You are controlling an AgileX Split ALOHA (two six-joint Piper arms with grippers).
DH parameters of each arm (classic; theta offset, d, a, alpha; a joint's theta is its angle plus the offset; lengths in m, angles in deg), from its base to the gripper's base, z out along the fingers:
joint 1: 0 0.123 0 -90
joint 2: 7.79 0 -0.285 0
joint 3: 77.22 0 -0.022 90
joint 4: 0 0.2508 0 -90
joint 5: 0 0 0.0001 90
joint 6: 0 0.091 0 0
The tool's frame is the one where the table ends.
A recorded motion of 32 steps. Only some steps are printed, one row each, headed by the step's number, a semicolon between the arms.
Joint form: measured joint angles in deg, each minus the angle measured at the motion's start. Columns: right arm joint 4, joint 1, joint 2, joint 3, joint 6, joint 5; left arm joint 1, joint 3, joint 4, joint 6, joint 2, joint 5.
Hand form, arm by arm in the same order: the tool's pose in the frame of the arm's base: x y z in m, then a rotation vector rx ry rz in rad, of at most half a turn. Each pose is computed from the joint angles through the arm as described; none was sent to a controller.
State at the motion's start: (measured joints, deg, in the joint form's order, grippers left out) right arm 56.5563 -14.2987 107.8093 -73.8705 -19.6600 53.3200; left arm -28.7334 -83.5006 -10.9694 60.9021 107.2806 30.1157
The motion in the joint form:
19: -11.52 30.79 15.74 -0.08 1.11 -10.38; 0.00 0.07 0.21 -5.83 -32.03 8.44
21: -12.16 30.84 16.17 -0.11 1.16 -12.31; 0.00 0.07 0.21 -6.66 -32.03 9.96
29: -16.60 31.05 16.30 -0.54 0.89 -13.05; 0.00 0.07 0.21 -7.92 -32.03 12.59
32: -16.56 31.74 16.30 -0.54 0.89 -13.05; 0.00 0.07 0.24 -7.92 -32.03 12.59
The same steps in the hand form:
19: 0.3700 0.1553 0.0986 -0.0497 2.9802 0.8242; 0.2462 -0.1471 0.4463 1.2825 1.5387 0.0832
21: 0.3725 0.1543 0.0950 -0.0463 2.9648 0.7894; 0.2451 -0.1469 0.4442 1.2902 1.5656 0.0674
29: 0.3736 0.1520 0.0934 -0.1454 2.9646 0.7064; 0.2431 -0.1464 0.4406 1.3055 1.6106 0.0425
32: 0.3718 0.1565 0.0935 -0.1625 2.9661 0.7085; 0.2431 -0.1464 0.4406 1.3057 1.6106 0.0431

